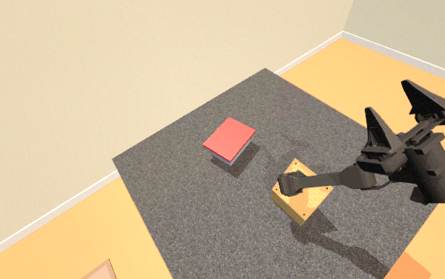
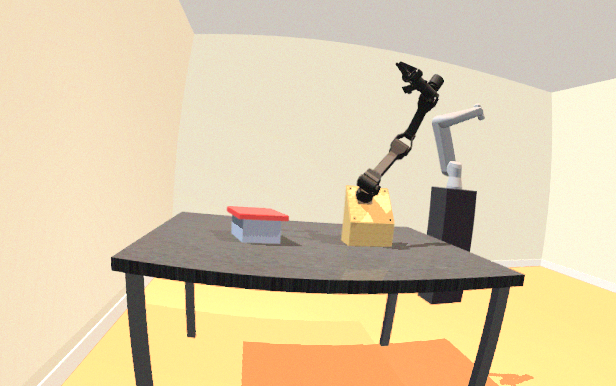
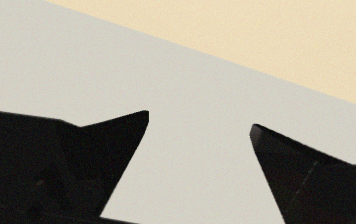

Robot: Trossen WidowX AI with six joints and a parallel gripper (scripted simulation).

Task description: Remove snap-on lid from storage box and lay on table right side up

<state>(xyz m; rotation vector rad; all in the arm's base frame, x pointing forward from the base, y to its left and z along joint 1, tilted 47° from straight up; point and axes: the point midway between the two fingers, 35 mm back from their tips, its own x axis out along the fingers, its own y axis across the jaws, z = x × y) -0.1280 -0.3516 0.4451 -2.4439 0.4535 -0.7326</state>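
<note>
My gripper tip is now 520 mm short of the red lid, 50 mm to the left of it and 670 mm above it. The rest, counted from my gripper tip: storage box (520 mm ahead, 50 mm to the right, 720 mm below).
</note>
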